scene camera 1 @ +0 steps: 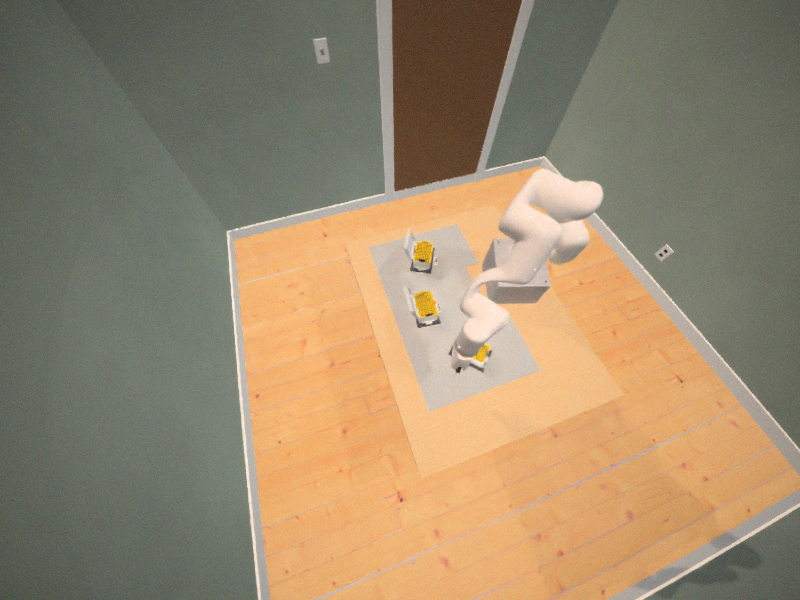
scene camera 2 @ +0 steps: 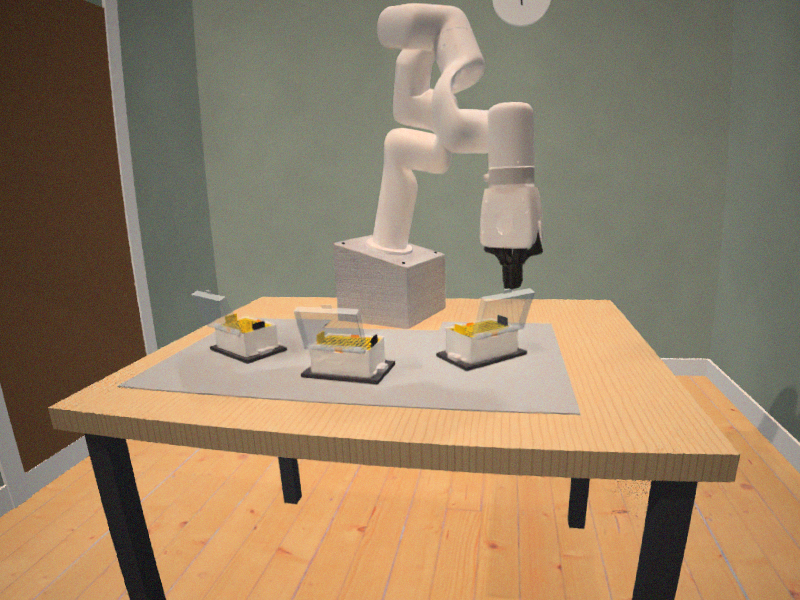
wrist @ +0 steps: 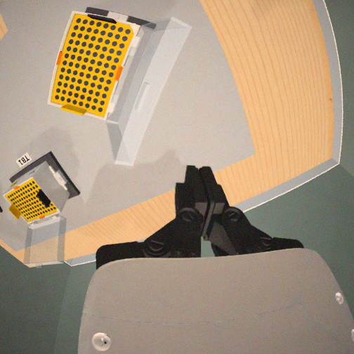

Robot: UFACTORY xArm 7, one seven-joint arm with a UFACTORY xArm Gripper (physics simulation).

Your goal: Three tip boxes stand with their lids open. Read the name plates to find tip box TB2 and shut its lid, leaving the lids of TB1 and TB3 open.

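Places are measured from the arm's base along level axes (x up, y left, z back), in centimetres.
Pixels of known places: gripper, fingertip midpoint: (scene camera 2: 512,287); arm's base, link origin: (scene camera 2: 388,248).
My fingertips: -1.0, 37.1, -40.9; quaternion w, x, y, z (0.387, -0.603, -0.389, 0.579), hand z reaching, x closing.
Note:
Ahead of a thing's pixels: the offset from my fingertips to its top centre, as dx, dy, dz. "spot": to the spot under its first point. Level surfaces: height alone.
Tip box TB2 @[-10.5, -8.2, +12.6] (scene camera 1: 482,353) (scene camera 2: 484,346) (wrist: 90,65) has a yellow rack; its clear lid @[spot: -5.7, +0.0, +8.1] (scene camera 2: 516,308) (wrist: 150,92) stands open, leaning outward. Its name plate does not show in the wrist view. TB1 (scene camera 1: 426,306) (scene camera 2: 342,360) (wrist: 31,200) has its lid @[spot: -3.8, -29.6, -10.8] (scene camera 2: 330,317) (wrist: 46,242) open, and its name plate (wrist: 23,160) is readable. TB3 (scene camera 1: 423,254) (scene camera 2: 245,339) has its lid (scene camera 1: 409,244) (scene camera 2: 208,299) open. My gripper (scene camera 1: 458,369) (scene camera 2: 512,284) (wrist: 194,182) is shut and empty, close above TB2's raised lid in scene camera 2; fingers and lid appear apart in the wrist view.
The boxes stand on a grey mat @[dx -17.1] (scene camera 1: 445,390) (scene camera 2: 529,397) (wrist: 200,115) on the wooden table @[dx -17.4] (scene camera 1: 516,406) (scene camera 2: 639,413) (wrist: 270,90). The arm's base block (scene camera 1: 516,294) (scene camera 2: 371,284) stands behind them. The arm partly covers TB2 in scene camera 1.

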